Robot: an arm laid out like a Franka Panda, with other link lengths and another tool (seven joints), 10 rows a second.
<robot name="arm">
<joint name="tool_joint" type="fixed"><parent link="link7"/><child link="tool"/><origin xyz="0.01 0.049 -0.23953" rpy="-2.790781 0 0.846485"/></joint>
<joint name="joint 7" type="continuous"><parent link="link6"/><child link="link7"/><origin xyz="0.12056 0 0"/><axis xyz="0 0 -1"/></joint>
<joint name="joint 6" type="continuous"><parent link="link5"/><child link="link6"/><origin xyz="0 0 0"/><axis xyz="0 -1 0"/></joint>
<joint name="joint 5" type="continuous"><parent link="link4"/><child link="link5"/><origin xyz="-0.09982 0 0.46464"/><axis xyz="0 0 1"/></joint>
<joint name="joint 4" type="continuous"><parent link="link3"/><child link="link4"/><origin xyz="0.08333 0 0"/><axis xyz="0 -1 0"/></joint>
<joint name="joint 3" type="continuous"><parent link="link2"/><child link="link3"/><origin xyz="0 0 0.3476"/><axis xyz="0 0 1"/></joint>
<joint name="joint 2" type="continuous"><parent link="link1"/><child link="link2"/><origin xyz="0 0 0"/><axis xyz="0 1 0"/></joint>
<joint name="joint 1" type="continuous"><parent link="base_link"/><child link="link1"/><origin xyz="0 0 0.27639"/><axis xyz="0 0 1"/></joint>
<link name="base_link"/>
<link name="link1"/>
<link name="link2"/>
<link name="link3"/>
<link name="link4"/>
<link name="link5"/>
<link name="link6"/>
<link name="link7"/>
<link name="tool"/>
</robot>
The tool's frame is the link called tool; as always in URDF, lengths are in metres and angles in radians. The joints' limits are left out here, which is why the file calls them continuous.
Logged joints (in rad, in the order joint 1, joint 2, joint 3, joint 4, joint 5, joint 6, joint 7), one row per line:
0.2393 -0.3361 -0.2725 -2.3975 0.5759 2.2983 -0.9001
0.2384 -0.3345 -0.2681 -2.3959 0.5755 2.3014 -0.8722
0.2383 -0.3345 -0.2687 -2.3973 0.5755 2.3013 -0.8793
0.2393 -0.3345 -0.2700 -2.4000 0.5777 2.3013 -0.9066
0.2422 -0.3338 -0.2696 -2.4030 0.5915 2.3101 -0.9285
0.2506 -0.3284 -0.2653 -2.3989 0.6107 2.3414 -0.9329
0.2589 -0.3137 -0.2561 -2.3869 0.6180 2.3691 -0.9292
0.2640 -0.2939 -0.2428 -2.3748 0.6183 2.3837 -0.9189
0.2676 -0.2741 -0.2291 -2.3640 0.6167 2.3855 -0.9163
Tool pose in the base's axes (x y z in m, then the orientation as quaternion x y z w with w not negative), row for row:
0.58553 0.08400 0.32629 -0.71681 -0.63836 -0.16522 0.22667
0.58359 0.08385 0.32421 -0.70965 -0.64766 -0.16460 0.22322
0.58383 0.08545 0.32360 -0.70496 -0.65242 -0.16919 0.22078
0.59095 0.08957 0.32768 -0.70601 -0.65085 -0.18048 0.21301
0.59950 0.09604 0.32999 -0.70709 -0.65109 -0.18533 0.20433
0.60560 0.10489 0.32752 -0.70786 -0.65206 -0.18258 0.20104
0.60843 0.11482 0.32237 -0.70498 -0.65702 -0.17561 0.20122
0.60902 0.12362 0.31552 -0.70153 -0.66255 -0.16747 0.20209
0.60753 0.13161 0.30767 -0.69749 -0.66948 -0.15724 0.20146
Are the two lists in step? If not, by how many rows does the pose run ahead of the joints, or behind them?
The pose runs 2 rows ahead of the joints: the pose in row i belongs to the joints in row i + 2.
